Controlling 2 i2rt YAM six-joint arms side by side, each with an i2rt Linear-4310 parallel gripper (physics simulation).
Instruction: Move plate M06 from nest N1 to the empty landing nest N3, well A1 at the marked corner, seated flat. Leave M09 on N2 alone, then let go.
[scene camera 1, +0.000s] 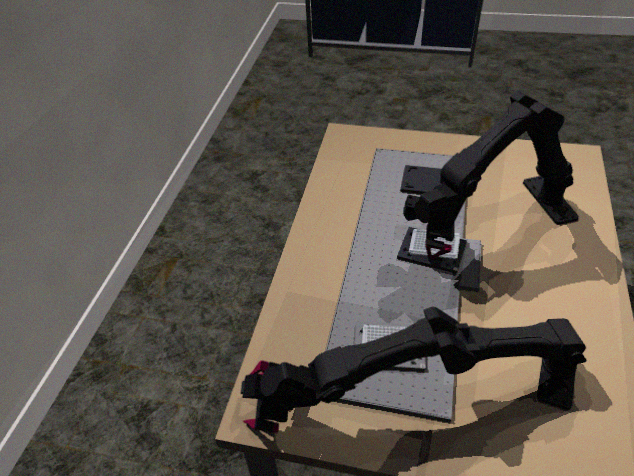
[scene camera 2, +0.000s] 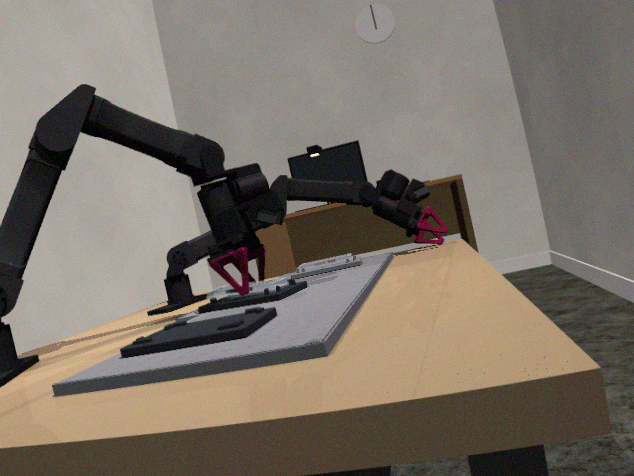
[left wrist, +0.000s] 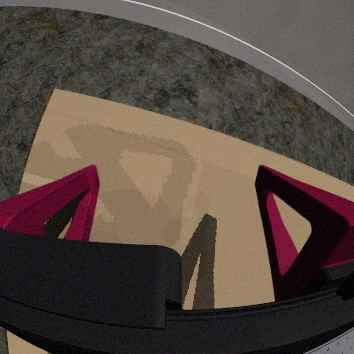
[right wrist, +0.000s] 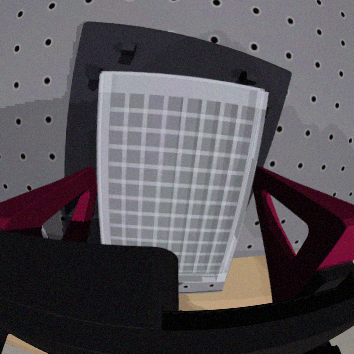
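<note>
A clear, gridded well plate (scene camera 1: 419, 240) (right wrist: 175, 165) lies on a dark nest (scene camera 1: 429, 262) (scene camera 2: 256, 298) (right wrist: 175, 47). My right gripper (scene camera 1: 439, 251) (scene camera 2: 252, 284) (right wrist: 174, 175) is open around this plate, with a finger beside each long side and thin gaps at the fingertips. The plate's lower end is partly hidden by the gripper body in the right wrist view. Another plate (scene camera 1: 381, 333) (scene camera 2: 327, 262) sits on a light nest (scene camera 1: 419, 365). A second dark nest (scene camera 1: 419, 180) (scene camera 2: 199, 333) holds no plate. My left gripper (scene camera 1: 251, 394) (scene camera 2: 443, 235) (left wrist: 176, 173) is open and empty. Labels and the marked corner are not readable.
The nests stand on a grey perforated board (scene camera 1: 358, 256) (scene camera 2: 327, 312) on the wooden table (scene camera 1: 302, 245) (scene camera 2: 435, 348). The left arm reaches over the light nest, hiding part of it. In scene camera 1 the left gripper hangs near the table's lower left corner.
</note>
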